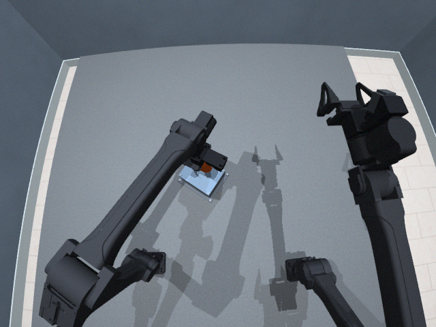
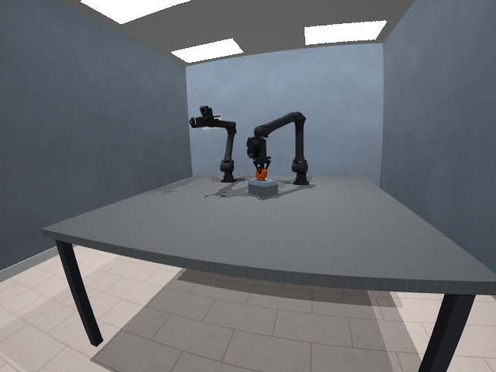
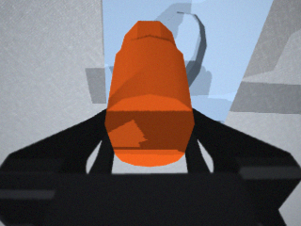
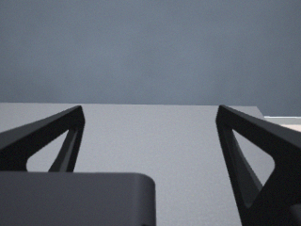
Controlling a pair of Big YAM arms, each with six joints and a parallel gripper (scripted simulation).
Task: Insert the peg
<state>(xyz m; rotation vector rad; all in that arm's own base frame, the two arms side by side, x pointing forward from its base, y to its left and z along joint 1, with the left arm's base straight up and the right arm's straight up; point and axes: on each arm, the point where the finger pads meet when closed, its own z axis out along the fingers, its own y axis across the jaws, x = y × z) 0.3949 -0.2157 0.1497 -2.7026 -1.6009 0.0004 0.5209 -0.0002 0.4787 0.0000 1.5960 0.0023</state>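
Right now my left hand is 2 cm above the orange peg and 1 cm to the left of it. Also, from my left hand: block-like plate 7 cm below, 3 cm behind, 1 cm to the right.
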